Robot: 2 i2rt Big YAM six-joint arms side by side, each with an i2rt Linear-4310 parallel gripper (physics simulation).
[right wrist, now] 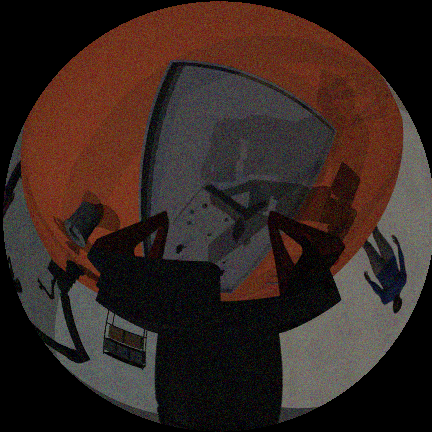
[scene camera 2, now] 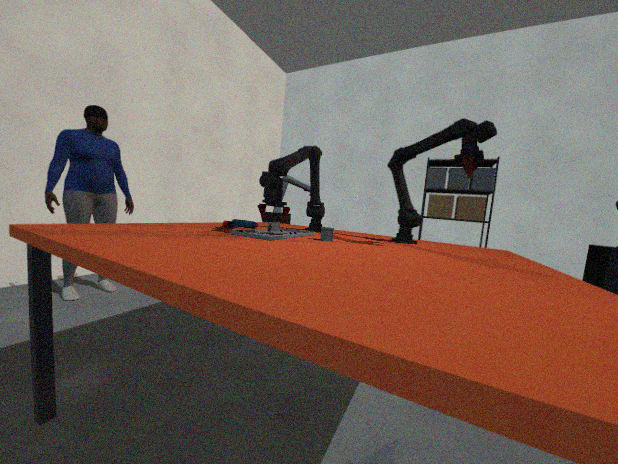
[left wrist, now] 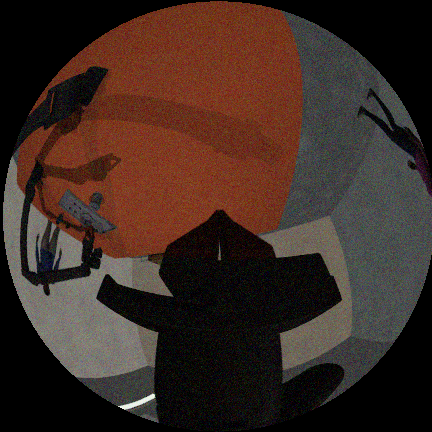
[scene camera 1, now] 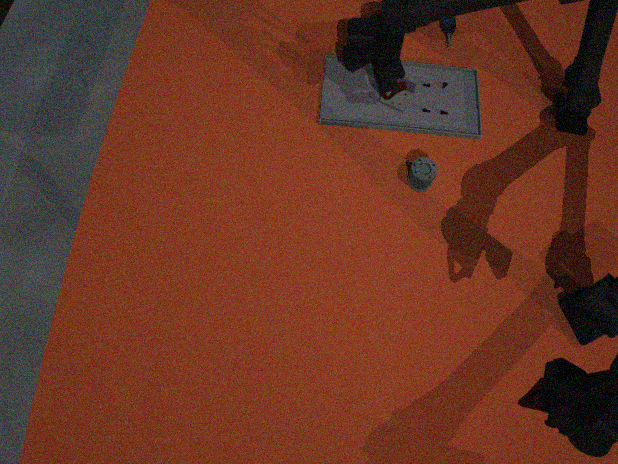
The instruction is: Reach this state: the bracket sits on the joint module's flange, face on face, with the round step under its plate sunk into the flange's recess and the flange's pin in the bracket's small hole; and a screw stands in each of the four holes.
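Seen in the pictures: left gripper, fingertip midpoint: [scene camera 2: 468, 177] [left wrist: 219, 215] [scene camera 1: 520, 403]; right gripper, fingertip midpoint: [right wrist: 217, 216] [scene camera 2: 272, 222] [left wrist: 89, 227] [scene camera 1: 381, 83]; left arm's base at its link origin: [right wrist: 74, 266] [scene camera 2: 403, 242] [scene camera 1: 583, 316]; right arm's base at its link origin: [scene camera 2: 315, 230] [scene camera 1: 569, 115].
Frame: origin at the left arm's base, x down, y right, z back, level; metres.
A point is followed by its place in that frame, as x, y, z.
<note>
The grey bracket [scene camera 1: 400, 104] {-0.017, 0.671, -0.157} [scene camera 2: 274, 228] {-0.029, 0.718, -0.128} [right wrist: 198, 226] {-0.015, 0.688, -0.145} lies in the tray, its flat plate showing several small holes and its upright part beside it in the right wrist view. My right gripper [scene camera 1: 393, 91] [scene camera 2: 274, 215] {-0.063, 0.722, -0.193} [right wrist: 217, 216] {-0.063, 0.722, -0.193} is open over the bracket, its fingers apart on either side. The grey round joint module [scene camera 1: 423, 171] {-0.054, 0.461, -0.210} [scene camera 2: 327, 234] {-0.031, 0.465, -0.235} [left wrist: 96, 200] {-0.042, 0.437, -0.213} [right wrist: 82, 225] {-0.045, 0.493, -0.208} stands on the table outside the tray, flange up and without the bracket. Dark screws [scene camera 1: 426, 110] {-0.011, 0.636, -0.097} [right wrist: 180, 248] {-0.011, 0.643, -0.101} stand in the tray beside the bracket. My left gripper [scene camera 1: 522, 401] {-0.324, -0.077, -0.368} [scene camera 2: 469, 174] {-0.324, -0.077, -0.368} [left wrist: 219, 215] {-0.324, -0.077, -0.368} is shut and empty, high above the table.
The shallow grey tray [scene camera 1: 400, 129] {-0.010, 0.609, -0.188} [scene camera 2: 272, 237] {-0.012, 0.701, -0.360} [right wrist: 187, 100] {-0.004, 0.713, -0.307} has a raised rim. A blue-handled screwdriver [scene camera 1: 448, 25] {-0.035, 0.860, 0.094} [scene camera 2: 243, 224] {-0.017, 0.925, 0.111} is beyond the tray. The orange table [scene camera 1: 225, 250] {0.000, 0.475, -0.705} [scene camera 2: 400, 310] {0.000, 0.441, -1.007} ends at a straight edge at the left of scene camera 1. A person [scene camera 2: 95, 160] stands behind the table.
</note>
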